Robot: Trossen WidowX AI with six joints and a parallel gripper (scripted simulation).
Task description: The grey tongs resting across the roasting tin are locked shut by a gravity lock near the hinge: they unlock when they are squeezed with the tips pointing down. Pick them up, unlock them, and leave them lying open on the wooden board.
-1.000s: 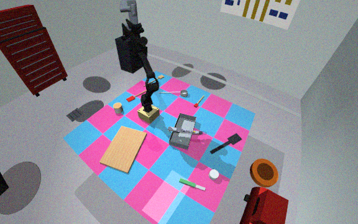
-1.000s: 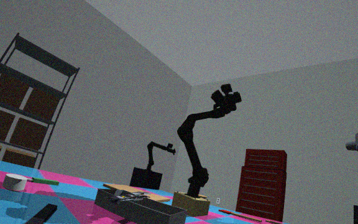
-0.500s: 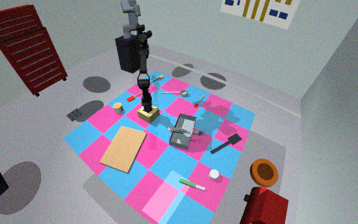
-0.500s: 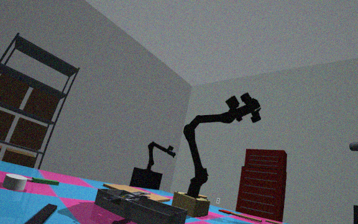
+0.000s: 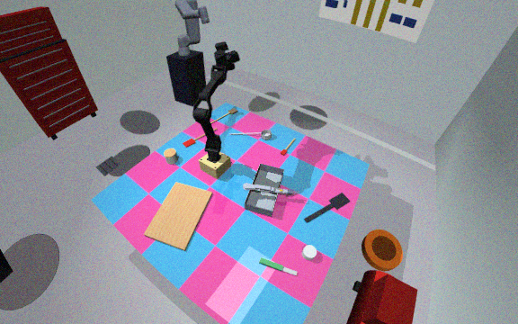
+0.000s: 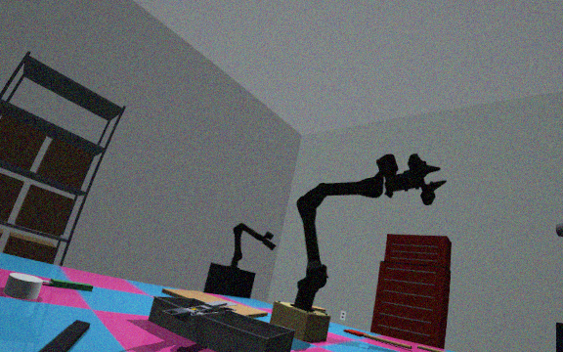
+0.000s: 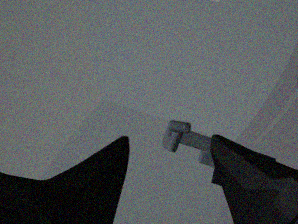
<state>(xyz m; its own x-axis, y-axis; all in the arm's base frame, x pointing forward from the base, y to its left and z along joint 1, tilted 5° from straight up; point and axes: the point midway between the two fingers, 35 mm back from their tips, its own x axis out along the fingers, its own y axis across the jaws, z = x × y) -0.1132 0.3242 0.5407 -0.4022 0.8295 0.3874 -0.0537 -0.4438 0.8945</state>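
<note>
The yellow lock piece is 59 cm ahead of my gripper tip, 54 cm below it and 39 cm to the right of it. Round my gripper tip: roasting tin (58 cm below, 50 cm ahead, 40 cm to the right); tan cylinder (57 cm below, 48 cm to the right, 15 cm behind); red-tipped stick (60 cm below, 23 cm to the right, 13 cm behind).
</note>
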